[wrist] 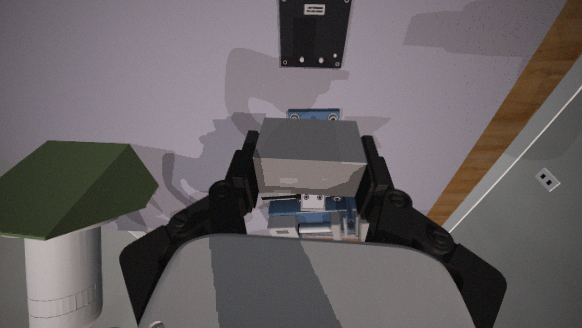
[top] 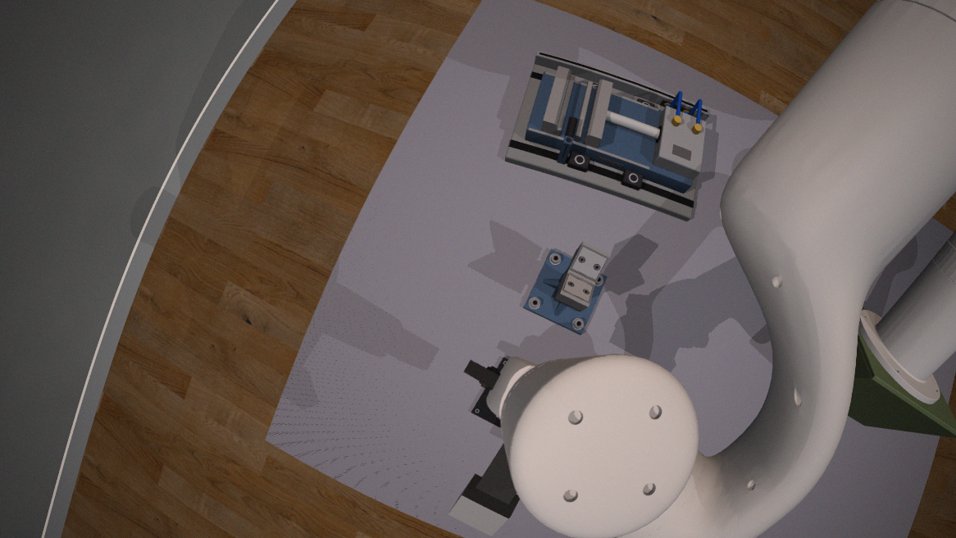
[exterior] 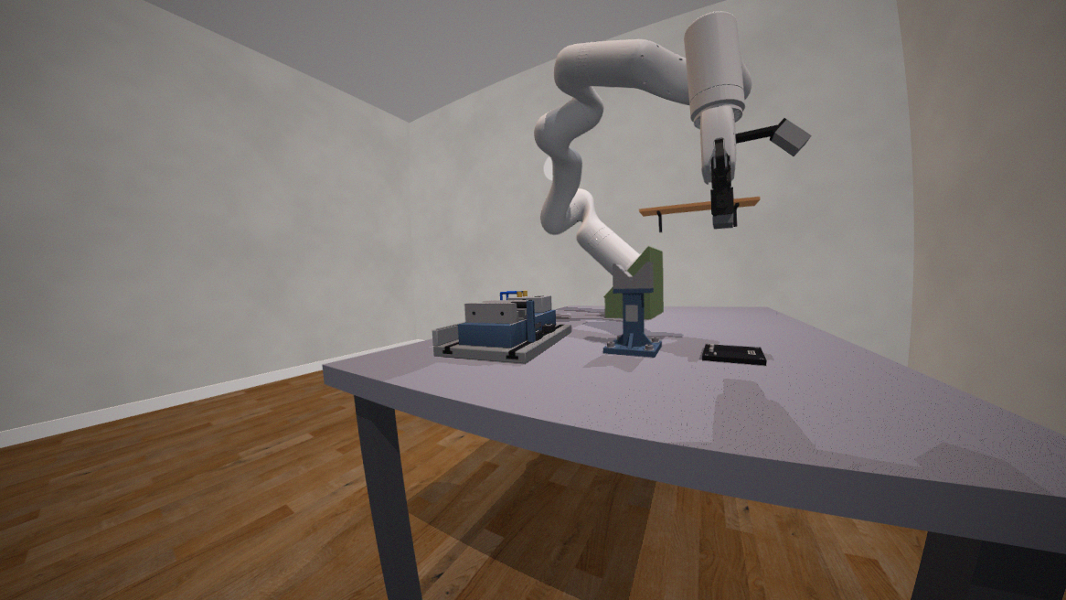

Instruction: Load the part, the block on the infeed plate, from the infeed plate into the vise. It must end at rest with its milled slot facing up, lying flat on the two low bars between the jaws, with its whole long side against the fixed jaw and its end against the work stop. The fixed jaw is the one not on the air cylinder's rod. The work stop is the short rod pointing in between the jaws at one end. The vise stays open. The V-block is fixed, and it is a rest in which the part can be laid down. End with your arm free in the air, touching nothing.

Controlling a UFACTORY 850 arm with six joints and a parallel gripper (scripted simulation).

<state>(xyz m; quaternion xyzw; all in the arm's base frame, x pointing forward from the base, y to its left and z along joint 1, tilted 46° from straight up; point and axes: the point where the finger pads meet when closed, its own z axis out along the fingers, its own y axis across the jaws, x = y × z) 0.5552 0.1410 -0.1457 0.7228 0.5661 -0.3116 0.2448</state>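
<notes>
The part lies 10 mm to the right of my hand and 10 mm below it. The rest, counted from my hand: moving jaw 20 mm ahead, 400 mm to the right, 170 mm below; then work stop 50 mm ahead, 350 mm to the right, 160 mm below; then black infeed plate 10 mm to the left, 240 mm below.
</notes>
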